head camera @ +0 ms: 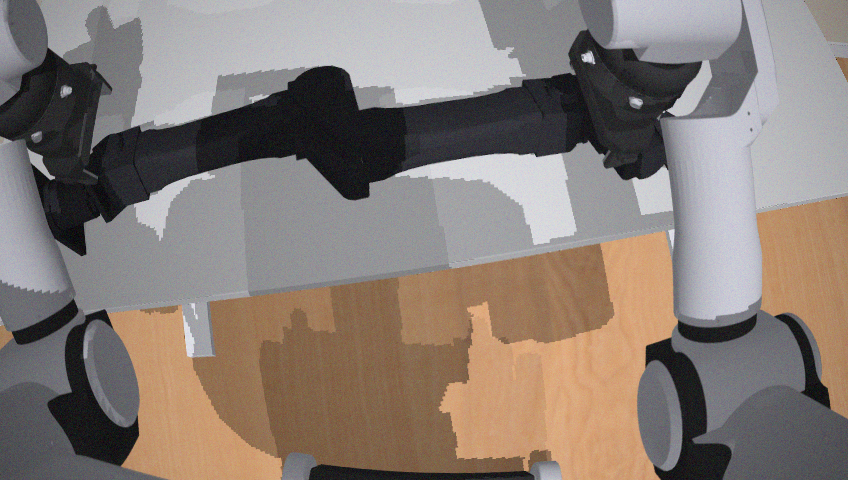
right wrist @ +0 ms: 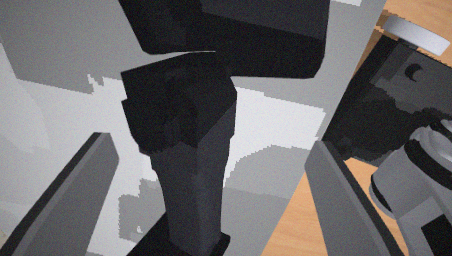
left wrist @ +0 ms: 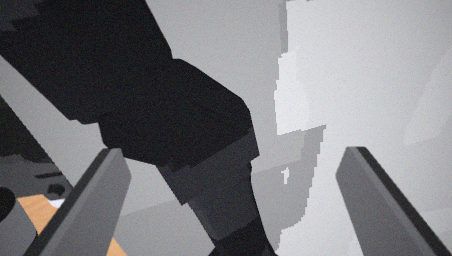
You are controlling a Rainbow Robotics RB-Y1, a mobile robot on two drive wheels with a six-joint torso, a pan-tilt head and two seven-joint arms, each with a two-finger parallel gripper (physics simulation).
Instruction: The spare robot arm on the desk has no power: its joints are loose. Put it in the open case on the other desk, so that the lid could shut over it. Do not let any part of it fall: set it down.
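Where they show: left gripper, fingertip midpoint: (head camera: 97, 135) (left wrist: 232, 161); right gripper, fingertip midpoint: (head camera: 595, 112) (right wrist: 213, 150); robot's base at its link origin: (right wrist: 356, 88).
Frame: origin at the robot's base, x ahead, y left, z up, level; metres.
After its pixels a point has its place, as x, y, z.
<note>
The spare robot arm (head camera: 333, 130) (left wrist: 150, 100) (right wrist: 195, 150) is black, jointed and long. It stretches across the pale desk (head camera: 333, 237) {0.402, 0.094, 0.721} (left wrist: 375, 75) {0.675, 0.347, 0.721} (right wrist: 50, 65) {0.708, -0.097, 0.721} in the head view, with a bulky joint at its middle. My left gripper (head camera: 95, 133) {0.472, 0.372, 0.864} (left wrist: 232, 161) {0.472, 0.372, 0.864} is open over the arm's left end section, which shows between and beyond the fingers. My right gripper (head camera: 595, 101) {0.507, -0.168, 0.833} (right wrist: 213, 150) {0.507, -0.168, 0.833} is open over the arm's right end section, which runs between the fingers in the wrist view. Both fingertip pairs are partly hidden in the head view. The open case does not show.
The desk's near edge (head camera: 386, 278) {0.366, 0.038, 0.701} slants up to the right, with a desk leg (head camera: 199, 333) below it. Wooden floor (head camera: 577, 404) {0.232, -0.351, 0.001} lies in front. Part of my own body (head camera: 422, 472) {0.076, 0.001, 0.092} shows at the bottom of the head view.
</note>
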